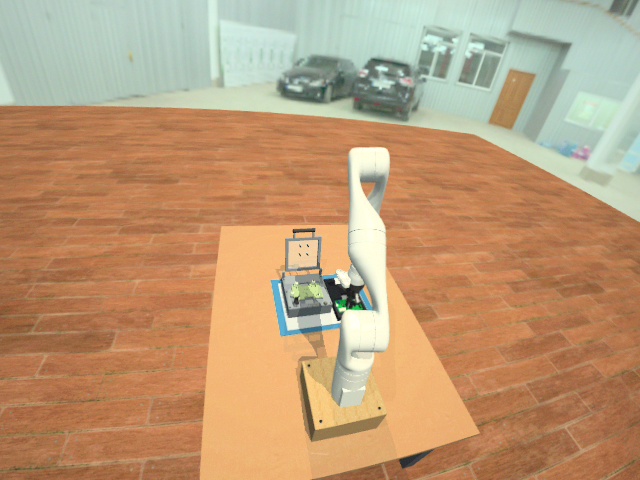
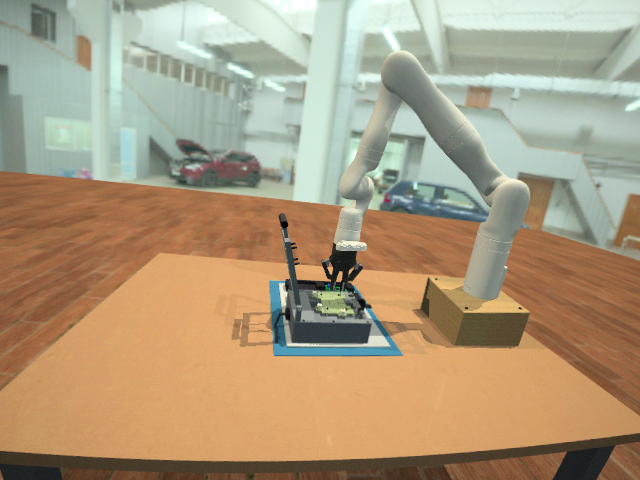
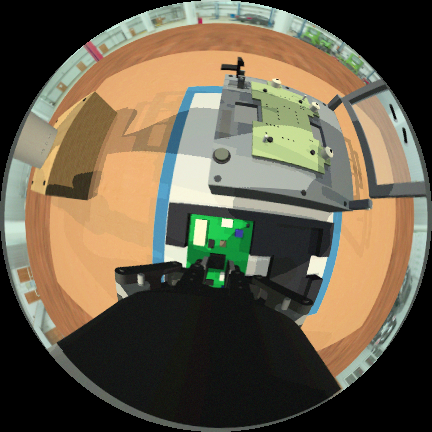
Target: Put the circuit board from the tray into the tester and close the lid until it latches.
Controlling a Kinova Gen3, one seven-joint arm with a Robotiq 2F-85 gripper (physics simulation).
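Places are measured from the arm's base along level axes (x back, y up, z left), in centimetres.
Pixels of known places: gripper, between the fingertips: (image 1: 348, 305) (image 3: 216, 265); arm's base, origin of its link: (image 1: 346, 390) (image 2: 478, 291) (image 3: 46, 148).
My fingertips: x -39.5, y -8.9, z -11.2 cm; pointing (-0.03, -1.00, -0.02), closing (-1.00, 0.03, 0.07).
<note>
For each thing: its top centre in the pictures, then the offset to it from my fingertips. "pt": a spot on its surface instead. Level surfaces: height alone.
- green circuit board, centre of its top: (image 3: 215, 266) (image 2: 337, 289) (image 1: 348, 304) dz +0.2, dx +0.2, dy +0.9 cm
- black tray, a spot on its surface: (image 3: 280, 240) pt dz +4.6, dx -6.9, dy -0.1 cm
- blue-bordered white mat, height of its surface: dy -1.7 cm
- tester's green plate, centre of its top: (image 3: 296, 108) (image 2: 332, 298) (image 1: 305, 288) dz +18.4, dx -4.2, dy +6.3 cm
- black latch part, a spot on its surface: (image 3: 239, 70) pt dz +22.2, dx +2.5, dy +7.0 cm
The green circuit board (image 1: 347, 305) (image 2: 336, 287) (image 3: 238, 246) is in or just over one end of the black tray (image 1: 336, 287) (image 3: 280, 240); any small lift cannot be told. My gripper (image 1: 349, 304) (image 2: 338, 290) (image 3: 216, 265) points down at the board, its fingers drawn close together on either side of the square black block on it. It looks shut on that block of the board; the fingertip contact is partly hidden. The grey tester (image 1: 309, 310) (image 2: 330, 331) (image 3: 260, 192) stands beside the tray with a pale green plate in it. Its lid (image 1: 285, 255) (image 2: 290, 263) (image 3: 367, 145) stands upright, open.
The tester and tray stand on a blue-bordered white mat (image 1: 279, 315) (image 2: 336, 349) (image 3: 162, 200). White posts stick up from the tester's green plate (image 2: 330, 304) (image 3: 287, 117). A black latch part (image 3: 240, 70) stands at the tester's edge away from the lid. The wooden base block (image 1: 336, 428) (image 2: 488, 328) carries my arm.
</note>
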